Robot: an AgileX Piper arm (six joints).
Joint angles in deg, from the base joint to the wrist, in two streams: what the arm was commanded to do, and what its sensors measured. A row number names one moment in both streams.
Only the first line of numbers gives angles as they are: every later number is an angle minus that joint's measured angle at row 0.
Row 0, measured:
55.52, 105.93, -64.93, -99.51, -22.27, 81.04
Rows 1 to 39, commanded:
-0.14, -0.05, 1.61, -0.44, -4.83, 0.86
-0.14, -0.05, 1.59, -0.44, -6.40, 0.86
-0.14, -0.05, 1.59, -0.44, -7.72, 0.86
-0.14, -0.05, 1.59, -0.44, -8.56, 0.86
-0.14, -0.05, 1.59, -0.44, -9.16, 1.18
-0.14, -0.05, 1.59, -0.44, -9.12, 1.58
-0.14, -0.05, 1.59, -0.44, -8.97, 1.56
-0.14, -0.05, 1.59, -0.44, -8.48, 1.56
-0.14, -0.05, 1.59, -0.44, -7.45, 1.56
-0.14, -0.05, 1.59, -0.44, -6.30, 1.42
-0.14, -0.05, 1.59, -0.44, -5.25, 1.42
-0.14, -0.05, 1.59, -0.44, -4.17, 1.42
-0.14, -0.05, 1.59, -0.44, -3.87, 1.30
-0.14, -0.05, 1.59, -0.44, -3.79, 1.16
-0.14, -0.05, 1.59, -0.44, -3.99, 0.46
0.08, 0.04, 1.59, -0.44, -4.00, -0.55
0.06, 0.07, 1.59, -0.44, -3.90, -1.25
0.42, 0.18, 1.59, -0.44, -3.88, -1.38
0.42, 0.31, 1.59, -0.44, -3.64, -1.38
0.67, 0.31, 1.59, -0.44, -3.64, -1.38
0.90, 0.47, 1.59, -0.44, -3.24, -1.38
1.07, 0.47, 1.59, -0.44, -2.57, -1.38
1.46, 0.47, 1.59, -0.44, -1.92, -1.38
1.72, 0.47, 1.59, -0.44, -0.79, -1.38
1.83, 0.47, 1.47, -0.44, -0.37, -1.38
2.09, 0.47, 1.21, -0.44, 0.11, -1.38
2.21, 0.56, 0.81, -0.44, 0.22, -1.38
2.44, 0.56, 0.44, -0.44, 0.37, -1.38
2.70, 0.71, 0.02, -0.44, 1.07, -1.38
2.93, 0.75, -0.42, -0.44, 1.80, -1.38
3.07, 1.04, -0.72, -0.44, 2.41, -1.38
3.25, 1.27, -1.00, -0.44, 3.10, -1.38
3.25, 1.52, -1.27, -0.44, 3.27, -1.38
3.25, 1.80, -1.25, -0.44, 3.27, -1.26
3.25, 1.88, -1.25, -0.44, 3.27, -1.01
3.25, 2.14, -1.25, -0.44, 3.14, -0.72
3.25, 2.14, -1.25, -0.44, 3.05, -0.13
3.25, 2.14, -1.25, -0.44, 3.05, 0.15
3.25, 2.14, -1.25, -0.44, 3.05, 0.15
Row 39, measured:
3.13, 2.08, -0.87, -0.32, 2.43, -0.47
